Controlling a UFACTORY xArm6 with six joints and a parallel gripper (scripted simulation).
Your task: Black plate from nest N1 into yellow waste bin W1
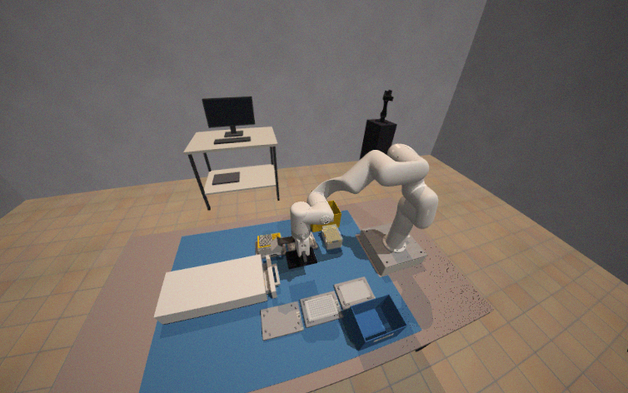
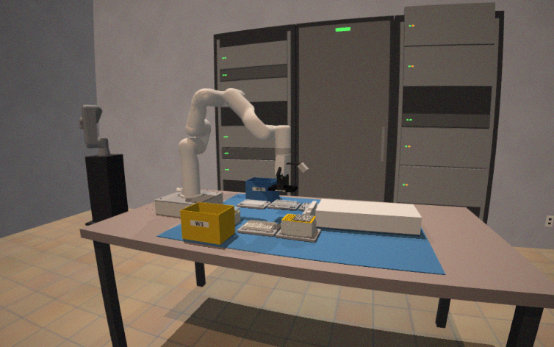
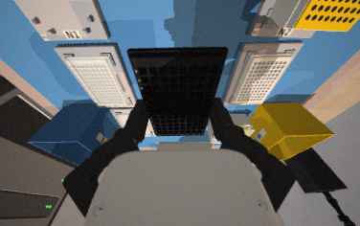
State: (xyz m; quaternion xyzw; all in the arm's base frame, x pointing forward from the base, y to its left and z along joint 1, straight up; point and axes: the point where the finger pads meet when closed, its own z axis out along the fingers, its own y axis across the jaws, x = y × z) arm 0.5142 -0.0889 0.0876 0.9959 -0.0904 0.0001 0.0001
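Right now my hand is 28 cm to the left of the yellow waste bin W1, 28 cm past it and 12 cm above it. From my hand the other things lie so: yellow tip box (22 cm to the right, 10 cm below, 8 cm ahead); work nest N1 (16 cm to the left, 16 cm ahead, 15 cm below); black plate (1 cm below).
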